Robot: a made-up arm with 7 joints. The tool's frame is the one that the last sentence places. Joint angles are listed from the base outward.
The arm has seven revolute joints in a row. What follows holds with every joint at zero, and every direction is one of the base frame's. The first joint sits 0.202 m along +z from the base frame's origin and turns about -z. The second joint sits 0.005 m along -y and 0.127 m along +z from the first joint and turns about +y. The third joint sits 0.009 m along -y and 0.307 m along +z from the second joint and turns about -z. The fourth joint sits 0.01 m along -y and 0.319 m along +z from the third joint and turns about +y. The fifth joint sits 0.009 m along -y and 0.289 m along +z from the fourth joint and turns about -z. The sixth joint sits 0.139 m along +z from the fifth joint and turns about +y. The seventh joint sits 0.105 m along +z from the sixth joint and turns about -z. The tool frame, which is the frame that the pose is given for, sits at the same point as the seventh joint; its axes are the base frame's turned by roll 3.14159, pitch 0 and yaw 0 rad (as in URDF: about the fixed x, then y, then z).
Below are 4 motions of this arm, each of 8 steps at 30 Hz.
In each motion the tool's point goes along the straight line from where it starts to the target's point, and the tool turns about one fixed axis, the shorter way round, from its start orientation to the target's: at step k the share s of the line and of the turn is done. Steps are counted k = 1, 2, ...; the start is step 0. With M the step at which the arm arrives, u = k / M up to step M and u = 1 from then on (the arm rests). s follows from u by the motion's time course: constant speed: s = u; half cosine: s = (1 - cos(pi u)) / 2; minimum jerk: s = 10 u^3 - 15 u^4 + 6 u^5.
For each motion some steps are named. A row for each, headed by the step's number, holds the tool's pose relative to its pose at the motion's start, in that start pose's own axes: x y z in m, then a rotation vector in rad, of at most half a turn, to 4 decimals.
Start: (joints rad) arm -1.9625 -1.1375 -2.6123 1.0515 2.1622 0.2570 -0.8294
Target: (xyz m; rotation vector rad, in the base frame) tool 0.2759 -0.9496 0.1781 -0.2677 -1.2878 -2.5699
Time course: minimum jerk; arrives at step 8
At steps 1, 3, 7, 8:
1: -0.0030 -0.0025 0.0004 -0.0048 0.0045 0.0012
3: -0.0507 -0.0422 0.0068 -0.0823 0.0769 0.0207
7: -0.1811 -0.1508 0.0245 -0.2941 0.2751 0.0739
8: -0.1841 -0.1533 0.0249 -0.2989 0.2795 0.0752

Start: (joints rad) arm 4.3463 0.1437 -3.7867 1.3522 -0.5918 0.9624 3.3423
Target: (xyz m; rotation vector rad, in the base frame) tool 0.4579 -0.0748 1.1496 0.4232 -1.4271 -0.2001
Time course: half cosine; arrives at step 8
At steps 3, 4, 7, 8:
3: 0.0273 0.0321 0.0053 0.1124 -0.0978 0.0018
4: 0.0442 0.0520 0.0086 0.1820 -0.1584 0.0030
7: 0.0851 0.1000 0.0166 0.3502 -0.3047 0.0057
8: 0.0884 0.1039 0.0172 0.3641 -0.3167 0.0059

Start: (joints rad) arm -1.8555 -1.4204 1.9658 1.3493 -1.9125 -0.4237 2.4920
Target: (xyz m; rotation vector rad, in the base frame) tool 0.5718 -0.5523 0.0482 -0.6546 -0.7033 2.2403
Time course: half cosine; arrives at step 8
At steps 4, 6, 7, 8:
4: 0.0736 0.0391 -0.0176 -0.0577 -0.1290 -0.0714
6: 0.1256 0.0668 -0.0301 -0.0985 -0.2202 -0.1219
7: 0.1416 0.0753 -0.0339 -0.1110 -0.2482 -0.1373
8: 0.1472 0.0782 -0.0352 -0.1154 -0.2580 -0.1428

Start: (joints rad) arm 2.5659 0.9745 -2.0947 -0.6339 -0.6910 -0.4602 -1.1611
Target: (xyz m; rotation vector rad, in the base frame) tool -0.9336 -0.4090 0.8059 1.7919 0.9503 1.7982
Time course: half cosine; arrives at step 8
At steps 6, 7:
6: -0.0579 0.0995 0.0454 0.3206 -0.0246 0.2036
7: -0.0652 0.1121 0.0512 0.3614 -0.0278 0.2295

